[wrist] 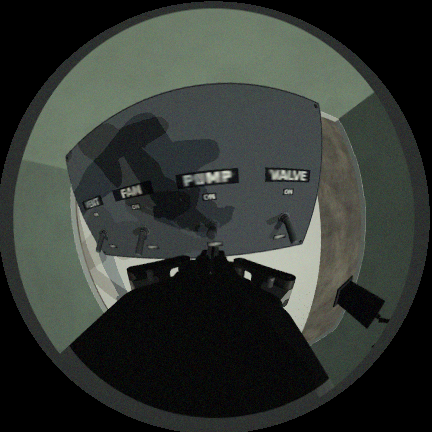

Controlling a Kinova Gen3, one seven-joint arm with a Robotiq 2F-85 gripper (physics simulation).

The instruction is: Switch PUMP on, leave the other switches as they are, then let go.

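Places are measured from the arm's base along level axes (x ahead, y left, z up), in metres.
Pixels of known places: gripper, fingertip midpoint: (pixel 212 253).
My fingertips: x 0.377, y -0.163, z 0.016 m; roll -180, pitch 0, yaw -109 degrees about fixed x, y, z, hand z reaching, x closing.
Note:
Behind a point stands the place of what it marks.
A dark grey panel (pixel 270 130) {y -0.282, x 0.508, z 0.044 m} carries switches labelled VENT, FAN, PUMP and VALVE. The PUMP switch (pixel 211 230) {y -0.172, x 0.409, z 0.030 m} is at the middle, below its ON mark (pixel 209 196) {y -0.181, x 0.450, z 0.004 m}. Its lever looks short, pointing out towards the camera, unlike the other levers; its exact setting is hard to tell. The VALVE switch (pixel 289 229) {y -0.282, x 0.370, z 0.006 m} at the right, the FAN switch (pixel 141 241) {y -0.055, x 0.418, z 0.004 m} and the VENT switch (pixel 101 241) {y 0.062, x 0.441, z 0.001 m} at the left have levers that point down. My gripper (pixel 212 253) {y -0.163, x 0.377, z 0.016 m} is shut and empty, its tips just below the PUMP lever in the view, near the lower mark.
A black box-shaped object (pixel 360 303) with a short stem is at the lower right. A brown tabletop (pixel 342 200) shows right of the panel, with a pale surface (pixel 311 260) {y -0.418, x 0.204, z -0.113 m} beneath the panel. Green walls stand behind. Shadows cover the panel's left and middle.

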